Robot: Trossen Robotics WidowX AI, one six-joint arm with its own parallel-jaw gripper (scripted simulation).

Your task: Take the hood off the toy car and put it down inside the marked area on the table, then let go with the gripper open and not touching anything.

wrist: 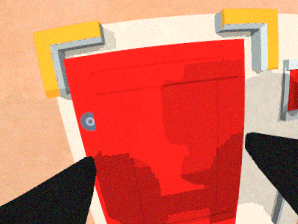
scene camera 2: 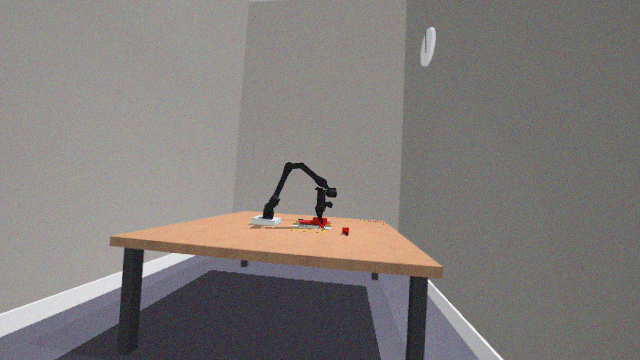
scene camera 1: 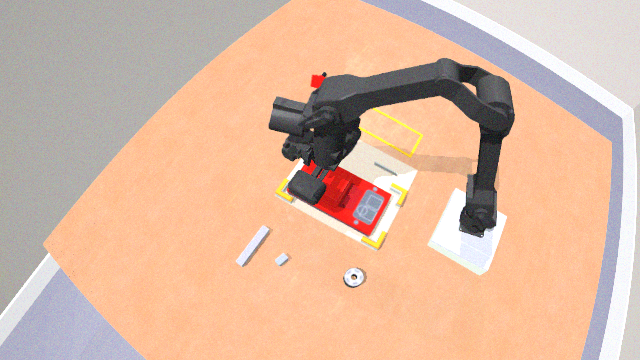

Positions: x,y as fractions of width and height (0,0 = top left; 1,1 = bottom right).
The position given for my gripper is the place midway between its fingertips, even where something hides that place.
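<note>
My gripper (scene camera 1: 0.51,0.50) is open and it's holding nothing; you'd see it in the wrist view (wrist: 0.58,0.68) as well. There's also a red hood (scene camera 1: 0.53,0.51), and the red hood is visible in the wrist view (wrist: 0.58,0.61) too.
</note>
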